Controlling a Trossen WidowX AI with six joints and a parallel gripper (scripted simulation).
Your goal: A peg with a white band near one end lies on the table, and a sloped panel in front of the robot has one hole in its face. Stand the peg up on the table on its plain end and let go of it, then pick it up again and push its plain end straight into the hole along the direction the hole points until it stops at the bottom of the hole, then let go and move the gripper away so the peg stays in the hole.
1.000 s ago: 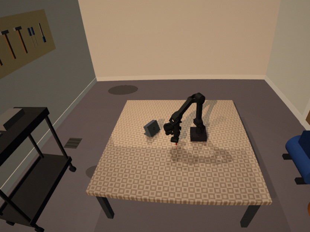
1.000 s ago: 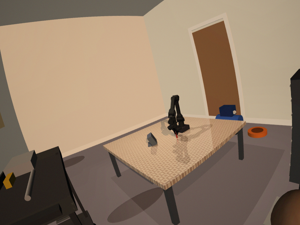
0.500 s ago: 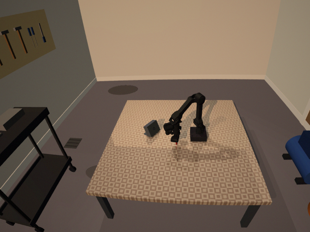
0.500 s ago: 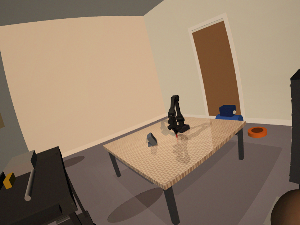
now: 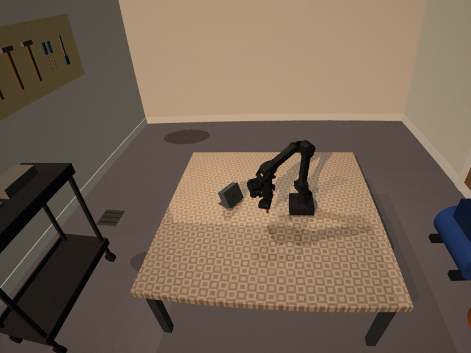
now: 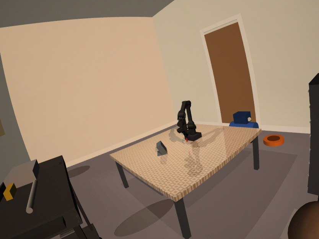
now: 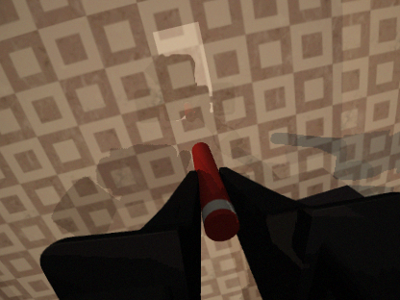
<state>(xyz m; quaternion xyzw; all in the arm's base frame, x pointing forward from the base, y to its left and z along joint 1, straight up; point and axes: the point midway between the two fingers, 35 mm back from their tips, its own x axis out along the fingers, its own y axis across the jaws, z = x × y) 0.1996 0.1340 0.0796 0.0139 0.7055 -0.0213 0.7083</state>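
Right now the grey sloped panel is 24 cm ahead of my gripper tip, 13 cm to the right of it and 4 cm below it. From my gripper tip the other things lie so: red peg 2 cm above.
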